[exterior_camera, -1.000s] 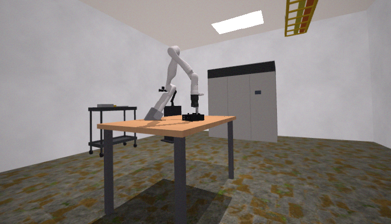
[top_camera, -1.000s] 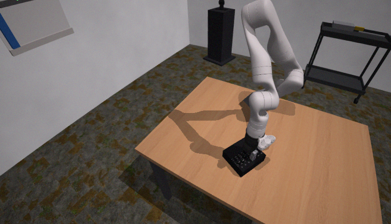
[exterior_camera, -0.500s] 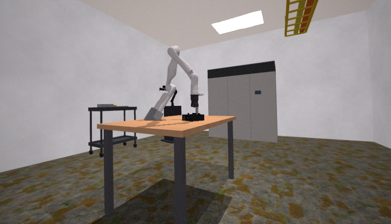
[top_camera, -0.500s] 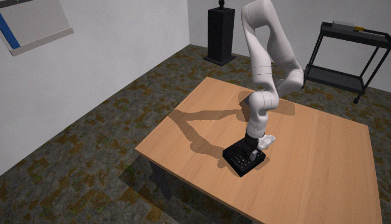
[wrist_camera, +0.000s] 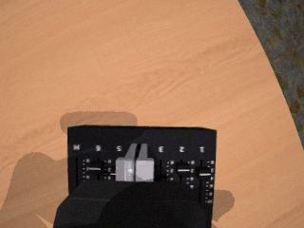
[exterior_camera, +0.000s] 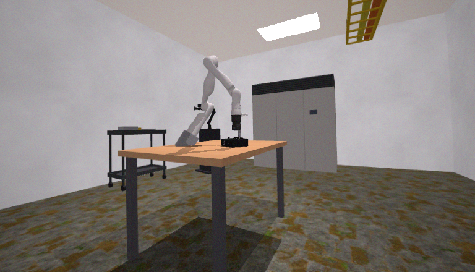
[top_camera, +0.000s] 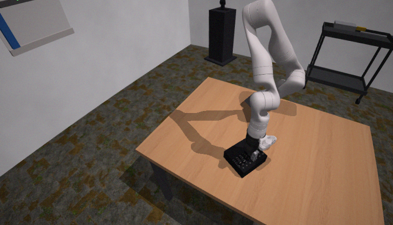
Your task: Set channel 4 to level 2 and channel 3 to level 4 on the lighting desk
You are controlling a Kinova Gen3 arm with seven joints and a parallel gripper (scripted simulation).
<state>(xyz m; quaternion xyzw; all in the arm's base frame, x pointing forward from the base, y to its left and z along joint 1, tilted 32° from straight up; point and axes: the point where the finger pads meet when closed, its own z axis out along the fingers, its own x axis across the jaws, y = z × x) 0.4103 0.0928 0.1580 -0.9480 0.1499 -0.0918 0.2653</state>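
The channel 4 fader is 2 cm to the right of my hand and 1 cm below it. From my hand the other things lie so: channel 3 fader (2 cm ahead, 3 cm to the right, 1 cm below).
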